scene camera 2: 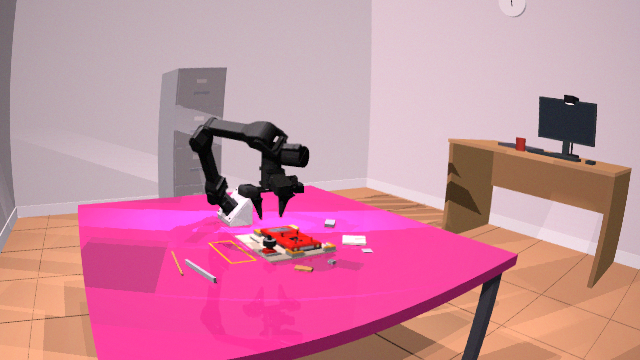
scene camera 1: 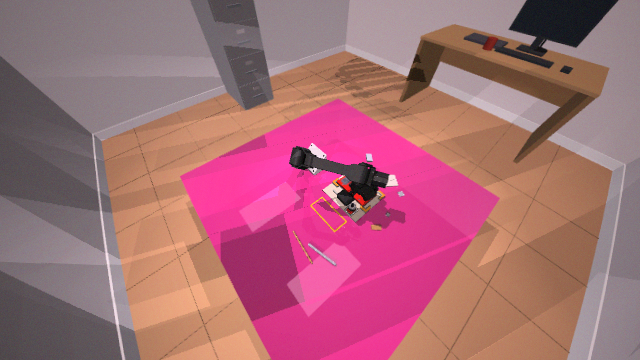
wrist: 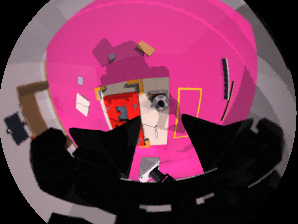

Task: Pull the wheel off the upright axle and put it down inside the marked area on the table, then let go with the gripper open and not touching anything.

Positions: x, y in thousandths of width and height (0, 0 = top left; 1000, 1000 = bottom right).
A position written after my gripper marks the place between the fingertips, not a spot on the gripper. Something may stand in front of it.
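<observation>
My gripper (scene camera 2: 423, 607) is open and it's holding nothing. You can also see my gripper (wrist: 542, 525) from the wrist.
</observation>
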